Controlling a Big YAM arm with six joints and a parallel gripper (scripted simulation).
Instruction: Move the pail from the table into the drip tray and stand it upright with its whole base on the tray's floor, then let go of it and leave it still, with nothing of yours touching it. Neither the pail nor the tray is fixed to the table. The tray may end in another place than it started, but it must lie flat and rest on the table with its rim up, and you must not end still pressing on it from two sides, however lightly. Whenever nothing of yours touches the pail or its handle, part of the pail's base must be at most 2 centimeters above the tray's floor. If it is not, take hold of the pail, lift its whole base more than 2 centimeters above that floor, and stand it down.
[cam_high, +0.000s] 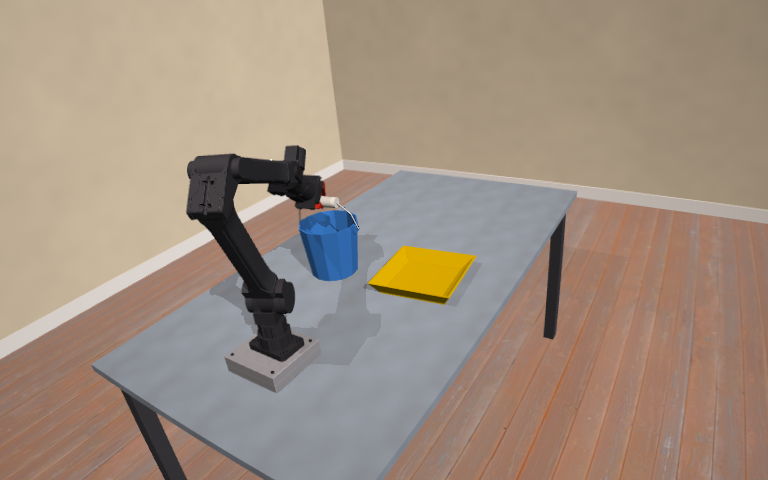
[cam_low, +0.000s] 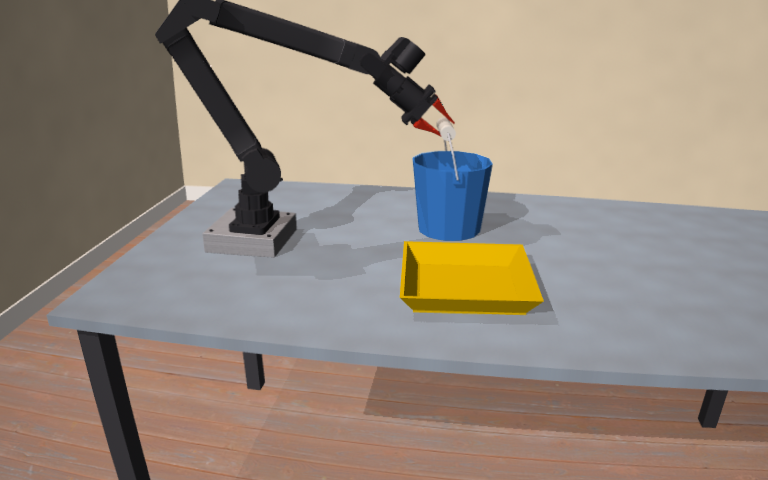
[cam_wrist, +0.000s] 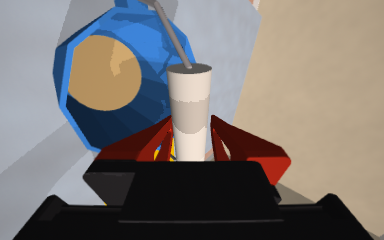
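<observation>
Right now my hand is 10 mm short of the blue pail and 100 mm above it. Round my hand: pail handle (10 mm ahead, 40 mm below); yellow drip tray (70 mm ahead, 310 mm to the right, 240 mm below).
</observation>
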